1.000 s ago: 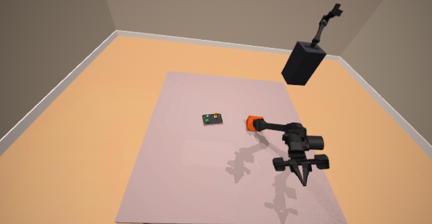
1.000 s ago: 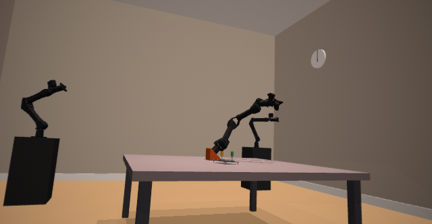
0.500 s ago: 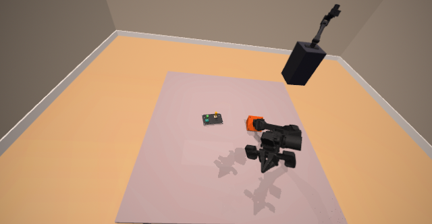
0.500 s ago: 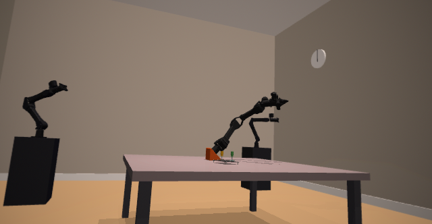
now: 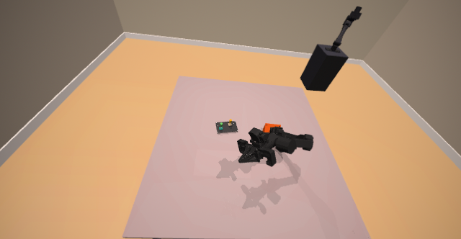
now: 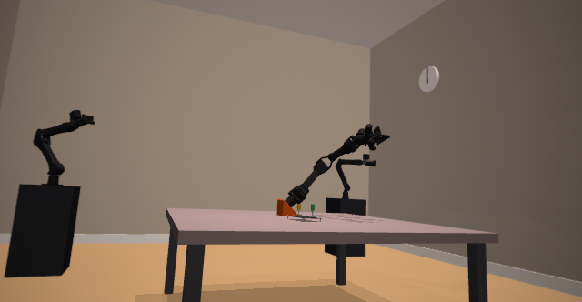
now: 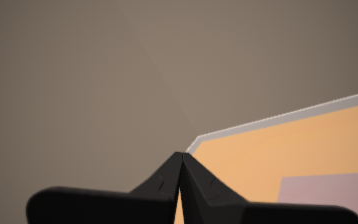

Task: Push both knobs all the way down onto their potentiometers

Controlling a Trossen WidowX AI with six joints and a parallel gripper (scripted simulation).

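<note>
The orange knob lies 40 mm behind my gripper tip, 520 mm to the right of it and 410 mm below it. Also, from my gripper tip: green knob: 30 mm ahead, 480 mm to the right, 400 mm below.
</note>
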